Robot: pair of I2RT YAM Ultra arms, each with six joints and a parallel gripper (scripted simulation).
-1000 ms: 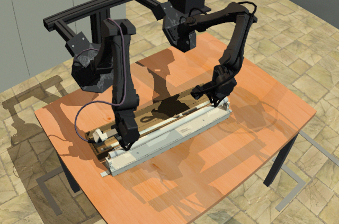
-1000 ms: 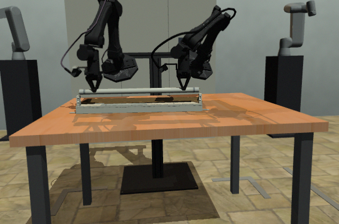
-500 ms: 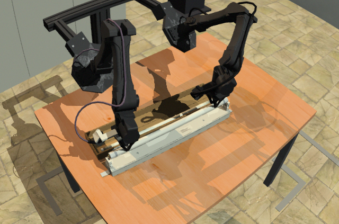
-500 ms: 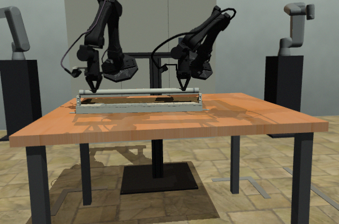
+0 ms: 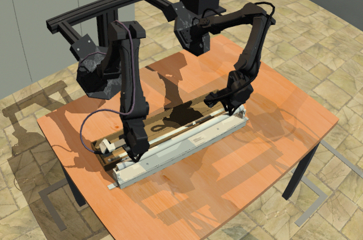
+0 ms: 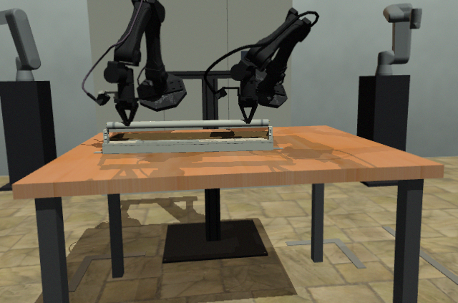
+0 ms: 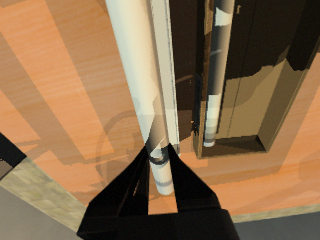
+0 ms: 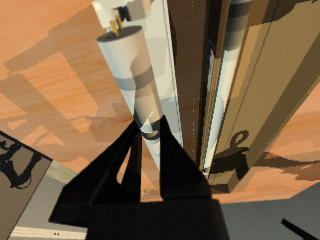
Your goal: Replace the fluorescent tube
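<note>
My right gripper is now 220 mm to the right of the light fixture, 50 mm above it and 20 mm short of it.
The light fixture lies 220 mm to the right of my left hand, 50 mm below it and 20 mm behind it.
</note>
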